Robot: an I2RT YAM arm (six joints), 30 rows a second.
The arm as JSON. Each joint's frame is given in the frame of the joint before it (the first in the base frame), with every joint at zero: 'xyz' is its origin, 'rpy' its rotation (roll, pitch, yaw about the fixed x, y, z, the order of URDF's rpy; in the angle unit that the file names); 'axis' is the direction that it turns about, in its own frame. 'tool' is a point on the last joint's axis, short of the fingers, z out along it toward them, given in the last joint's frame.
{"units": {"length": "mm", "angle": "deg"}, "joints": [
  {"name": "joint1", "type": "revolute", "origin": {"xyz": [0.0, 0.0, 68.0], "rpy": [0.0, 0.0, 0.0]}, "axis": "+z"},
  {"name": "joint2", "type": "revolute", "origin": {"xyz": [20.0, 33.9, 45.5], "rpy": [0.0, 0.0, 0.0]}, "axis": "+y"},
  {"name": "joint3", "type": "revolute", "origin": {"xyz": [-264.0, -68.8, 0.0], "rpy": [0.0, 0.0, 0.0]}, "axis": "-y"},
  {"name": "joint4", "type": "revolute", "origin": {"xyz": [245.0, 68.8, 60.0], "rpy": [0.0, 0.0, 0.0]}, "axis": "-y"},
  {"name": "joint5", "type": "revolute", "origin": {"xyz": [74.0, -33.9, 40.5], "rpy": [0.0, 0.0, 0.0]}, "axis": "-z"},
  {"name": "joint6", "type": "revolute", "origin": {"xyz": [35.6, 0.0, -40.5], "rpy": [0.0, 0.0, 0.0]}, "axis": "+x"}
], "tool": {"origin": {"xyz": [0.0, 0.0, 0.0], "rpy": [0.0, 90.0, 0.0]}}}
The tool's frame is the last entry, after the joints.
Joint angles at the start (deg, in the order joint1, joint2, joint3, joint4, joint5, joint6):
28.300 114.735 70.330 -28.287 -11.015 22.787
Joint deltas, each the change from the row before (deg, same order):
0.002 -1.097 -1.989 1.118 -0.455 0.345
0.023 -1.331 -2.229 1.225 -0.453 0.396
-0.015 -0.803 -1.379 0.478 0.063 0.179
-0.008 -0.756 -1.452 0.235 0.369 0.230
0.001 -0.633 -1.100 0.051 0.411 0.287
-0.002 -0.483 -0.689 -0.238 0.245 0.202
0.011 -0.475 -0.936 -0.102 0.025 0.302
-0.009 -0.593 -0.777 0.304 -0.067 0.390
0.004 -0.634 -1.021 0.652 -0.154 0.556
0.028 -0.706 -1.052 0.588 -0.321 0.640
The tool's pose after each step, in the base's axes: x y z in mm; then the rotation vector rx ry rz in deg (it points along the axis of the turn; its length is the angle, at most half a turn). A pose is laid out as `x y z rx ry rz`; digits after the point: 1 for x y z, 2 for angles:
325.6 183.4 119.6 -10.13 166.87 26.31
319.1 180.4 118.9 -9.73 166.74 27.16
314.8 177.9 118.1 -9.42 166.86 27.05
309.9 174.9 116.4 -8.94 167.28 26.35
305.9 172.5 115.5 -8.39 167.66 25.62
303.0 170.7 115.2 -7.99 168.08 25.09
299.2 168.8 114.0 -7.51 168.68 24.81
296.7 167.4 114.3 -6.95 168.66 25.02
293.8 166.0 113.9 -6.20 168.54 25.45
290.5 164.6 113.8 -5.40 168.50 26.11

